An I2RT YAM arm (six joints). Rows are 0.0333 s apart.
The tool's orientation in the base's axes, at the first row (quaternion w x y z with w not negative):
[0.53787, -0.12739, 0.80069, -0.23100]
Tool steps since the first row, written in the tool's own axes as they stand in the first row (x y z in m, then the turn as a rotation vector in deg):
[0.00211, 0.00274, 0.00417, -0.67, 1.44, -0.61]
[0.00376, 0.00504, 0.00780, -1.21, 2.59, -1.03]
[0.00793, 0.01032, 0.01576, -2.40, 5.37, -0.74]
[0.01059, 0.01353, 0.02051, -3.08, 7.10, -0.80]
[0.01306, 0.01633, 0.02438, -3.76, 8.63, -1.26]
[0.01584, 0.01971, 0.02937, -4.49, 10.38, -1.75]
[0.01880, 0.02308, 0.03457, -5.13, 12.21, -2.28]
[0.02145, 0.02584, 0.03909, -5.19, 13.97, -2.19]
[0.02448, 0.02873, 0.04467, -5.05, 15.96, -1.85]
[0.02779, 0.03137, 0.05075, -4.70, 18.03, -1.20]
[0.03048, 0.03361, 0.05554, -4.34, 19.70, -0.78]
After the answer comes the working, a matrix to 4 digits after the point.
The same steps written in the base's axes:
[0.00314, 0.00043, -0.00439, -0.24, 1.68, 0.00]
[0.00594, 0.00082, -0.00803, -0.36, 3.02, -0.02]
[0.01188, 0.00163, -0.01655, 0.49, 5.88, -0.56]
[0.01536, 0.00208, -0.02181, 0.78, 7.69, -0.88]
[0.01808, 0.00247, -0.02643, 0.69, 9.42, -0.96]
[0.02174, 0.00296, -0.03195, 0.60, 11.37, -1.11]
[0.02553, 0.00331, -0.03767, 0.44, 13.36, -1.36]
[0.02878, 0.00343, -0.04261, 0.62, 14.88, -2.23]
[0.03286, 0.00325, -0.04827, 0.97, 16.45, -3.46]
[0.03729, 0.00261, -0.05417, 1.53, 17.93, -4.99]
[0.04075, 0.00221, -0.05898, 1.85, 19.10, -6.26]

The tool's axes in the first row as the columns of a matrix, in the base's axes (rounded; the answer above uses it unrounded):
[-0.3889, 0.0445, 0.9202]
[-0.4525, 0.8608, -0.2329]
[-0.8025, -0.5070, -0.3147]

